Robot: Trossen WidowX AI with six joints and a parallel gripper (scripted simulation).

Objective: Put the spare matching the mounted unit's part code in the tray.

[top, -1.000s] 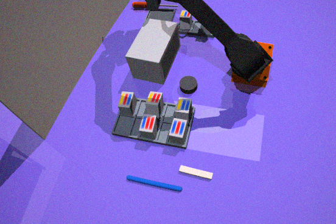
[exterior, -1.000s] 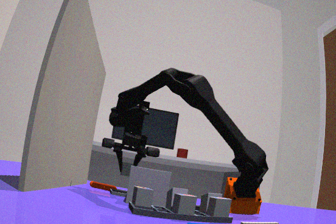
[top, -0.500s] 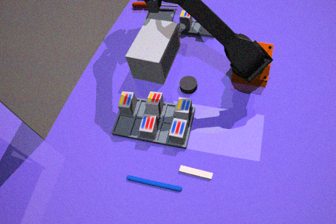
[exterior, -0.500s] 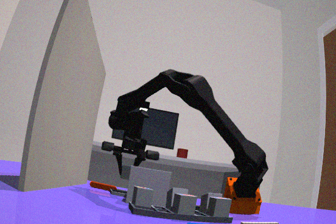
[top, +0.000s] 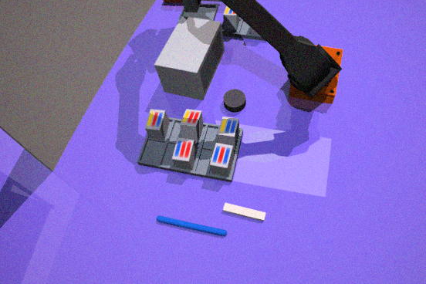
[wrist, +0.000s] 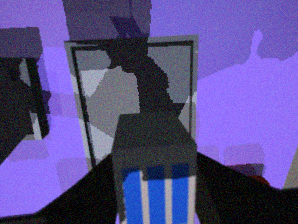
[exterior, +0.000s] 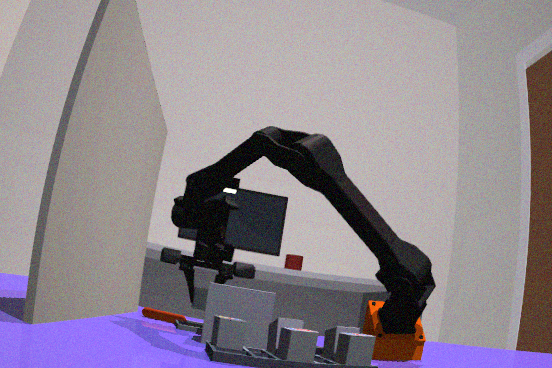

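Now: gripper tip 1 cm to the right of the grey-floored tray and 5 cm above it. From my gripper tip the other things lie so: grey mounted unit (5 cm behind, 19 cm to the left); white bar (23 cm behind, 51 cm to the left, 5 cm below); black puck (16 cm behind, 26 cm to the left, 5 cm below).
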